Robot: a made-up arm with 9 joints. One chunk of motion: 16 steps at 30 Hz.
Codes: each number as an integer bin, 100 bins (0 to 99) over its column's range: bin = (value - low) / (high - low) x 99, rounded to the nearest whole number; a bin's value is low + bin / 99 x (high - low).
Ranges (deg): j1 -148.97..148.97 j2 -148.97..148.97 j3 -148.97..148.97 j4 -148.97..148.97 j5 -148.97..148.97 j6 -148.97..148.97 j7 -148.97..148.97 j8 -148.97..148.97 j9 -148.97..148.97
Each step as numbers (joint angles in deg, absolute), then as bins.
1 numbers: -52.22 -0.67 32.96 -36.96 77.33 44.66 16.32 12.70 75.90
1 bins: 32 49 60 37 75 64 55 54 75
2 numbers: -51.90 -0.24 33.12 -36.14 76.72 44.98 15.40 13.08 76.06
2 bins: 32 49 61 37 75 64 55 54 75
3 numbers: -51.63 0.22 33.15 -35.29 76.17 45.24 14.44 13.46 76.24
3 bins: 32 50 61 38 75 65 54 54 75
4 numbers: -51.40 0.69 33.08 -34.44 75.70 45.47 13.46 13.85 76.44
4 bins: 32 50 60 38 75 65 54 54 75
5 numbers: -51.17 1.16 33.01 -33.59 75.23 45.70 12.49 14.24 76.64
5 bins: 32 50 60 38 74 65 54 54 75
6 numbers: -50.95 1.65 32.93 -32.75 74.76 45.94 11.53 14.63 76.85
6 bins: 33 50 60 39 74 65 53 54 75
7 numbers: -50.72 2.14 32.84 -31.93 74.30 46.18 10.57 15.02 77.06
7 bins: 33 50 60 39 74 65 53 54 75
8 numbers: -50.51 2.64 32.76 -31.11 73.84 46.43 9.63 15.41 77.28
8 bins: 33 50 60 39 74 65 53 55 75
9 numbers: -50.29 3.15 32.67 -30.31 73.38 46.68 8.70 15.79 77.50
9 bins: 33 51 60 39 74 65 52 55 75
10 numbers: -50.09 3.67 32.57 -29.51 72.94 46.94 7.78 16.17 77.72
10 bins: 33 51 60 40 74 65 52 55 75
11 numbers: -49.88 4.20 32.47 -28.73 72.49 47.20 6.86 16.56 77.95
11 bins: 33 51 60 40 74 65 52 55 75
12 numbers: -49.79 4.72 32.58 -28.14 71.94 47.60 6.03 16.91 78.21
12 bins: 33 51 60 40 73 65 52 55 75
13 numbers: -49.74 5.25 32.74 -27.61 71.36 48.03 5.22 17.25 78.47
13 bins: 33 51 60 40 73 65 51 55 76
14 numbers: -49.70 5.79 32.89 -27.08 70.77 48.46 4.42 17.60 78.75
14 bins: 33 51 60 41 73 66 51 55 76
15 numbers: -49.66 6.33 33.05 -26.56 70.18 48.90 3.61 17.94 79.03
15 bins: 33 52 60 41 73 66 51 55 76
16 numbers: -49.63 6.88 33.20 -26.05 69.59 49.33 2.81 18.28 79.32
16 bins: 33 52 61 41 73 66 50 56 76
